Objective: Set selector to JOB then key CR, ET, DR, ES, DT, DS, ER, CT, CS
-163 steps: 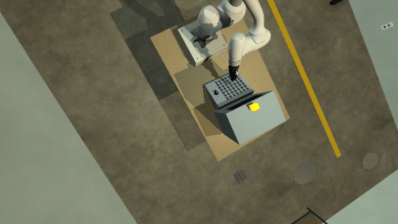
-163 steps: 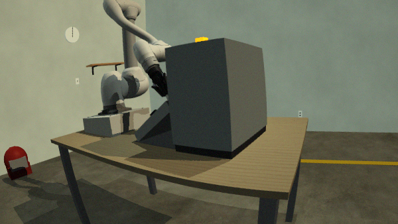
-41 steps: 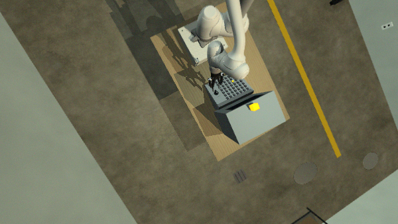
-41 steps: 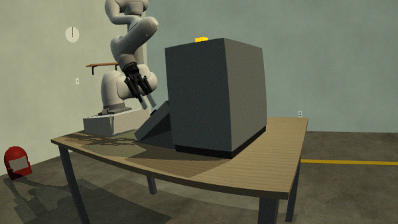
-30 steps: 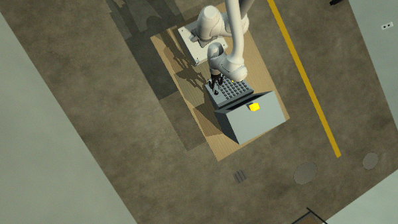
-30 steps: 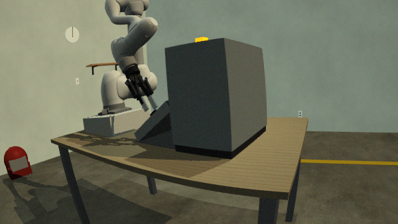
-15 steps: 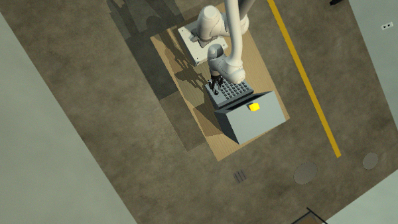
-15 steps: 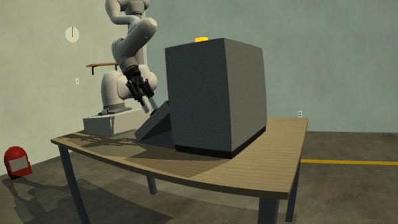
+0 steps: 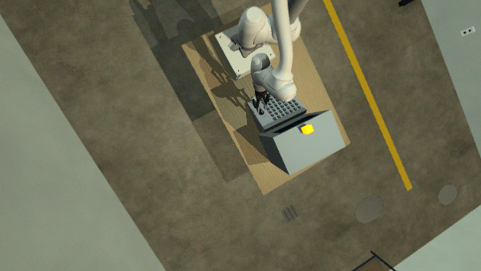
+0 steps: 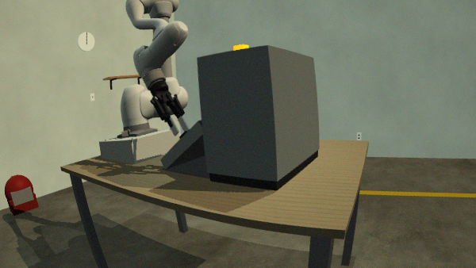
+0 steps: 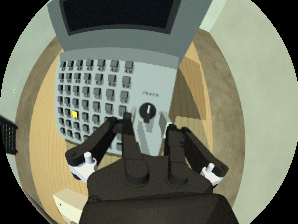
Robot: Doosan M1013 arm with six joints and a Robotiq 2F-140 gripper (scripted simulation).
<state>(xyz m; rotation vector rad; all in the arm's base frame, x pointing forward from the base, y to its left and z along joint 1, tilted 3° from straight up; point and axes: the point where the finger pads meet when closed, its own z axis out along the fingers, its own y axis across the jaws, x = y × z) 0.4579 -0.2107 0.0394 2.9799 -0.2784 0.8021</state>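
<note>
My hand is 4 cm above the black selector knob, 3 cm short of it and 1 cm to the left of it. Round my hand: key (19 cm to the left, 7 cm below, 4 cm ahead); sloped keypad (10 cm to the left, 9 cm below, 7 cm ahead).
</note>
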